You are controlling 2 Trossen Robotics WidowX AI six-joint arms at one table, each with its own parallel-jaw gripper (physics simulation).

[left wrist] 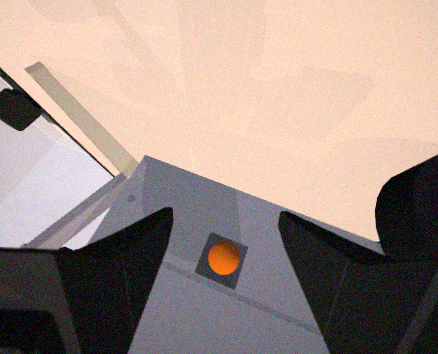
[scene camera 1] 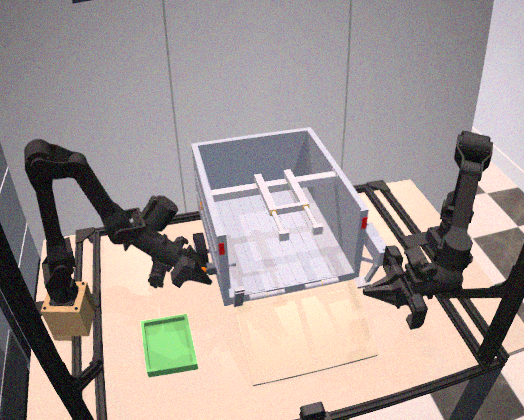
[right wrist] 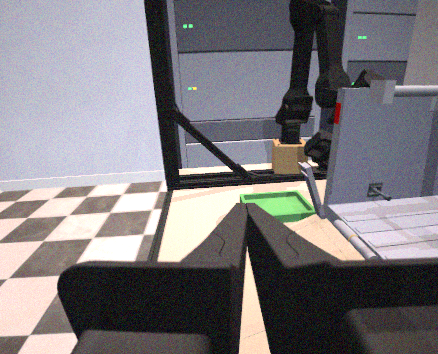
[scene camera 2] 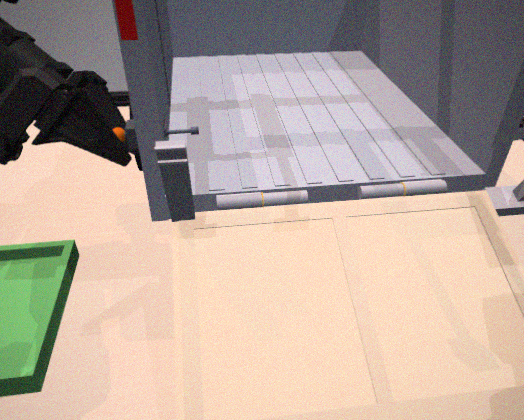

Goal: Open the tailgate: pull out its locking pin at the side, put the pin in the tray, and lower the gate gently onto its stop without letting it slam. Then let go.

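Pixels of known places: left gripper, fingertip midpoint: [left wrist: 226, 216] [scene camera 1: 209, 277] [scene camera 2: 134, 156]; right gripper, fingertip midpoint: [scene camera 1: 362, 291] [right wrist: 244, 211]; left arm's base, link origin: [scene camera 1: 64, 296] [right wrist: 289, 142].
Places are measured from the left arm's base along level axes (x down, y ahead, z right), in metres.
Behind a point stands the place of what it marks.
The locking pin's orange knob [scene camera 1: 204, 269] @[x -0.014, y 0.339, z -0.066 m] [scene camera 2: 118, 133] @[x -0.013, y 0.339, z -0.064 m] [left wrist: 223, 257] @[x -0.009, y 0.329, z -0.067 m] sits against a dark square socket on the trailer's side wall. The pin's thin end [scene camera 2: 182, 131] @[x -0.009, y 0.397, z -0.081 m] [right wrist: 382, 194] @[x -0.010, y 0.399, z -0.082 m] sticks out inside the wall. My left gripper [scene camera 1: 208, 276] @[x 0.013, y 0.349, z -0.066 m] [scene camera 2: 132, 156] @[x 0.013, y 0.349, z -0.066 m] [left wrist: 226, 216] @[x 0.013, y 0.349, z -0.066 m] is open, its fingers on either side of the knob in its wrist view, apart from it. The tan gate panel [scene camera 1: 305, 330] @[x 0.056, y 0.561, z 0.075 m] [scene camera 2: 280, 310] @[x 0.057, y 0.501, z 0.085 m] spreads outward from the bed's rear edge; its exact tilt is unclear. The green tray [scene camera 1: 172, 371] @[x 0.099, y 0.261, z 0.145 m] [scene camera 2: 59, 320] @[x 0.105, y 0.306, z 0.067 m] [right wrist: 295, 217] @[x 0.097, y 0.299, z 0.029 m] holds no pin. My right gripper [scene camera 1: 365, 291] @[x -0.124, y 0.658, z 0.137 m] [right wrist: 244, 211] @[x -0.124, y 0.658, z 0.137 m] is shut and empty.
The grey trailer [scene camera 1: 220, 270] @[x -0.075, y 0.382, z 0.004 m] stands centrally on the table, with white bars inside. A short dark post [scene camera 1: 239, 297] @[x -0.027, y 0.419, z 0.040 m] [scene camera 2: 175, 182] @[x -0.029, y 0.419, z 0.041 m] stands at its rear corner. A dark wheel [scene camera 1: 199, 245] @[x 0.011, y 0.320, z -0.182 m] is beside the left gripper. Black frame rails border the table.
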